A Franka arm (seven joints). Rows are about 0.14 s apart.
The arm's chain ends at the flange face. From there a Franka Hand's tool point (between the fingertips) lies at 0.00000 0.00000 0.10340 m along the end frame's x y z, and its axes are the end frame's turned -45 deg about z.
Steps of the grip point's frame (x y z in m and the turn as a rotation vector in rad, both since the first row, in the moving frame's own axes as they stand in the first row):
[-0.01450, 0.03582, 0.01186, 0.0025, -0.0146, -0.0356]
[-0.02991, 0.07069, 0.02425, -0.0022, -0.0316, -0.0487]
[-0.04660, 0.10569, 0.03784, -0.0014, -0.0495, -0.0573]
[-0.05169, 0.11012, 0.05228, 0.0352, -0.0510, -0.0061]
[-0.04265, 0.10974, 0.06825, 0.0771, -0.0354, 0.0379]
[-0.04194, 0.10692, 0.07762, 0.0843, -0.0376, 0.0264]
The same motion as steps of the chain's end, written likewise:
[0.01631, 0.03467, 0.01187, -0.0086, -0.0121, -0.0356]
[0.03092, 0.06861, 0.02430, -0.0239, -0.0208, -0.0487]
[0.04519, 0.10387, 0.03797, -0.0360, -0.0340, -0.0573]
[0.04761, 0.11324, 0.05248, -0.0112, -0.0610, -0.0061]
[0.05560, 0.11096, 0.06862, 0.0295, -0.0795, 0.0379]
[0.05480, 0.10879, 0.07806, 0.0330, -0.0862, 0.0264]

